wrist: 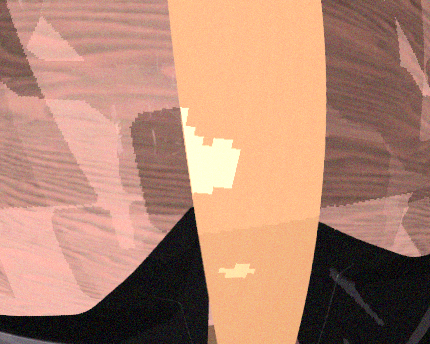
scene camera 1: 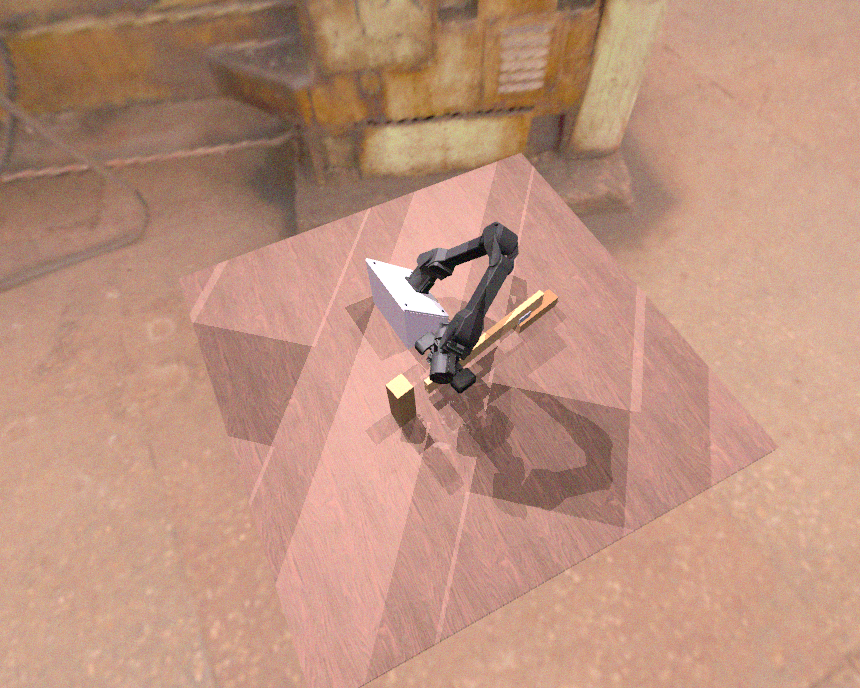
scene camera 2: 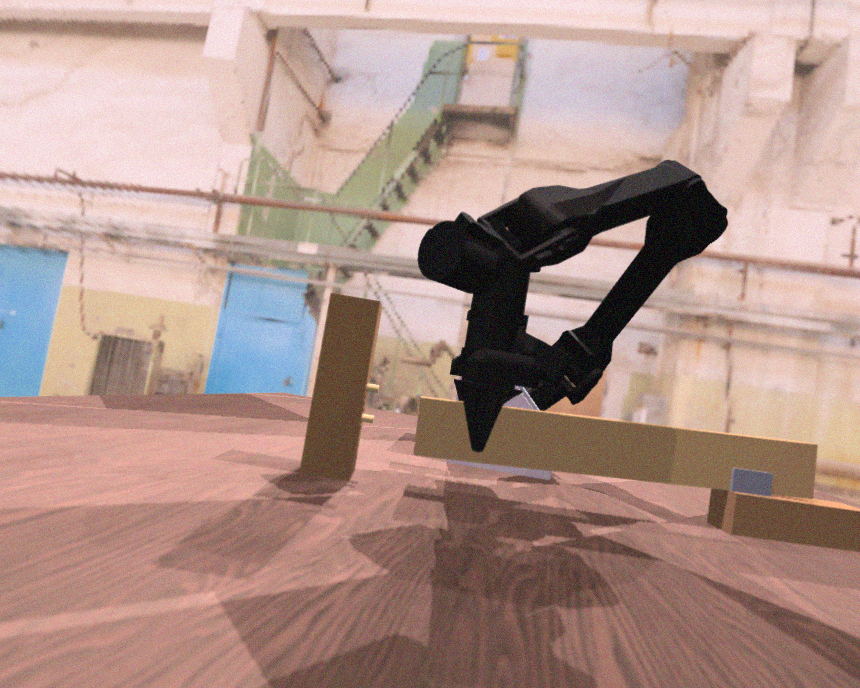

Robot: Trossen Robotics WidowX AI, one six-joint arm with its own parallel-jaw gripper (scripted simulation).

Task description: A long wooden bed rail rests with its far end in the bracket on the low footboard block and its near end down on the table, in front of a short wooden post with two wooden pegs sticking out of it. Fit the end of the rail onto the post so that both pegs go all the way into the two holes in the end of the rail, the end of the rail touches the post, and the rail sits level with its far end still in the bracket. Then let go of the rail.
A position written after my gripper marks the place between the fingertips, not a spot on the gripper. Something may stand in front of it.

Labels:
my gripper: wrist 230, 214; scene camera 1 444, 376; scene camera 2 475, 449
long wooden rail: wrist; scene camera 1 507, 323; scene camera 2
same spot on long wooden rail: (wrist: 252, 88) = (scene camera 2: 526, 409)

